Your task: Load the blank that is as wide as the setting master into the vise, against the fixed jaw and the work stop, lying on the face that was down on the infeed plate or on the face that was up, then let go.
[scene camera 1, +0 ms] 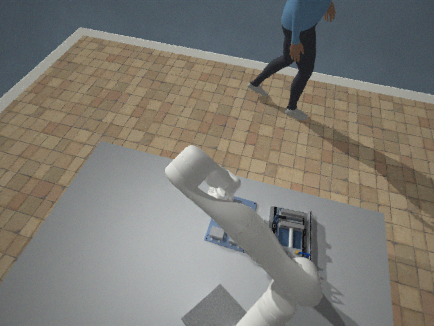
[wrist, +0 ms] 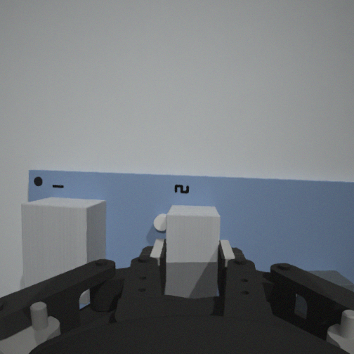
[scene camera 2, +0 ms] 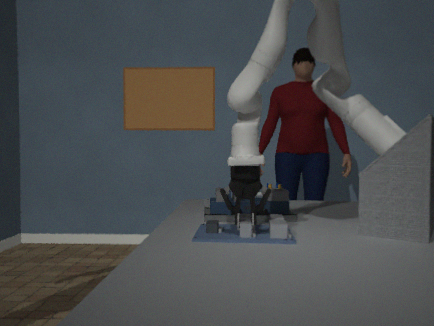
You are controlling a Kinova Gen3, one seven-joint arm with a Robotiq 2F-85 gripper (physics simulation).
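Frame: origin at the arm's base, x ahead, y left, z up, level; metres.
Where they show: gripper, fingertip midpoint: [scene camera 2: 245, 227]; arm's base, link origin: [scene camera 2: 396, 149].
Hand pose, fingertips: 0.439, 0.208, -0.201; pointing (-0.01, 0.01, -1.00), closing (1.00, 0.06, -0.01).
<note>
Things, the pixels of their top centre, and the offset from my fingertips, as dx, dy, dz. "*": a spot on its surface instead.
- narrow light grey blank, top centre: [scene camera 2: 245, 221] +0.000, -0.003, +0.014
- wider light grey blank, top centre: [scene camera 2: 278, 222] [scene camera 1: 217, 231] -0.083, -0.004, +0.014
- darker grey block, top centre: [scene camera 2: 212, 222] +0.091, -0.041, +0.003
- vise, top centre: [scene camera 2: 248, 188] [scene camera 1: 293, 233] +0.001, -0.321, +0.069
- orange detail, surface spot: [scene camera 1: 300, 253] * -0.076, -0.360, +0.078
The infeed plate [scene camera 1: 248, 203] [scene camera 2: 202, 237] [wrist: 280, 215] is blue and carries blanks. A narrow light grey blank [scene camera 2: 245, 230] [wrist: 192, 232] stands at the mark 2. My gripper [scene camera 2: 245, 223] [wrist: 191, 254] points down and is shut on this blank, with one pad against each side. The blank's lower part is hidden by the gripper in the wrist view. A wider light grey blank [scene camera 1: 216, 232] [scene camera 2: 278, 229] [wrist: 55, 240] stands by the mark 1. A darker grey block [scene camera 2: 212, 226] [wrist: 330, 276] stands at the other side. The vise [scene camera 1: 291, 225] [scene camera 2: 279, 206] is beside the plate; the setting master cannot be made out.
A pale round peg [wrist: 160, 222] stands on the plate close to the narrow blank. A grey slanted block [scene camera 1: 215, 307] [scene camera 2: 397, 192] stands on the table near the arm's base. A blue and orange detail [scene camera 1: 300, 253] shows at the vise's near end. People stand beyond the table.
</note>
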